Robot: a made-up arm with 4 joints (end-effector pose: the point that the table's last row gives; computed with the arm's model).
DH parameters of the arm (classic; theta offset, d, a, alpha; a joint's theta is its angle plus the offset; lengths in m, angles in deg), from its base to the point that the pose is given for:
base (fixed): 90 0.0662 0 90
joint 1: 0 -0.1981 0.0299 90
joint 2: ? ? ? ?
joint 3: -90 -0.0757 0.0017 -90
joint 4: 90 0.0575 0.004 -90
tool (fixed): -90 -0.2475 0 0
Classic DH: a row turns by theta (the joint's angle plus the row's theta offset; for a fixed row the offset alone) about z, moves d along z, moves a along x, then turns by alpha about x.
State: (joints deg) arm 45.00 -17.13 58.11 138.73
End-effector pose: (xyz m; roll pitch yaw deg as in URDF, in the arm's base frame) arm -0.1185 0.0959 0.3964 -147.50 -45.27 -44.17
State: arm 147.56 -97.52 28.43 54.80
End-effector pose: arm -0.5286 -0.2886 0.3428 -121.17 -3.78 -96.62
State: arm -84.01 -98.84 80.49 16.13
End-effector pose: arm -0.4259 0.0905 -0.4570 24.94 3.41 91.46
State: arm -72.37 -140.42 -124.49 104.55
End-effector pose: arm -0.6333 -0.0681 0.0635 -123.00 -5.41 -64.00
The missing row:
joint 2: 90 -0.0181 0.2844 -90
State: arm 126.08 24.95 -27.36 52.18
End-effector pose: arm 0.1589 0.0171 0.2836 -174.97 1.84 36.33
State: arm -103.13 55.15 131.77 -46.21
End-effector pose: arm -0.0648 0.2500 0.3539 -174.84 44.57 122.30
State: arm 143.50 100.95 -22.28 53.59
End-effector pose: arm 0.0205 0.3235 -0.0012 -119.73 13.63 100.42
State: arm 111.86 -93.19 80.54 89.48
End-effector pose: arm -0.5372 -0.1831 0.3216 -87.49 12.41 -90.54
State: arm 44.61 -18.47 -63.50 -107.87
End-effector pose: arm 0.2068 -0.0020 0.0615 -55.67 32.54 59.87
